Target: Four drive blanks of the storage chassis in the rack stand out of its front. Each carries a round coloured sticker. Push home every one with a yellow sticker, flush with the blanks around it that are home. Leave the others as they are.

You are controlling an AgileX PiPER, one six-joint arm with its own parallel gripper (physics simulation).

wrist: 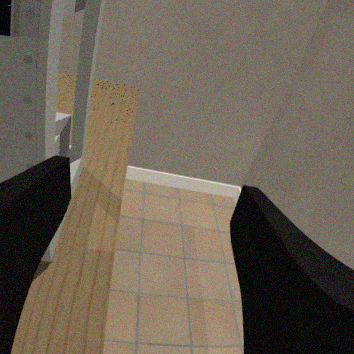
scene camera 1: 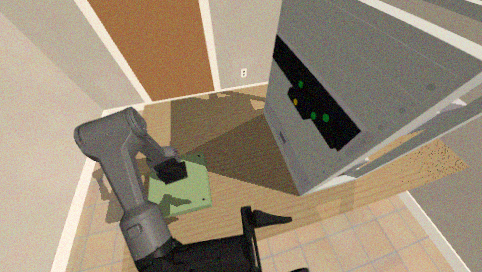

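The black storage chassis [scene camera 1: 283,54] sits in the grey rack [scene camera 1: 340,55] [wrist: 20,85] at the upper right of the scene view. Four round stickers show on its front: one yellow sticker [scene camera 1: 295,102], and green stickers, the upper one [scene camera 1: 300,84], the lower one [scene camera 1: 313,115] and the one at the right [scene camera 1: 326,118]. The edge of the black front is stepped near the yellow sticker; how far each blank stands out is too small to tell. My gripper [scene camera 1: 299,244] [wrist: 153,191] is open and empty, low in the scene view, well apart from the rack. No stickers show in the wrist view.
The arm rises from a green base plate [scene camera 1: 196,192] on the wooden floor. A white rail [scene camera 1: 345,180] runs low along the rack's side. A brown door [scene camera 1: 160,45] and a wall with a socket [scene camera 1: 244,73] stand behind. A white skirting board [wrist: 185,178] edges the tiled floor.
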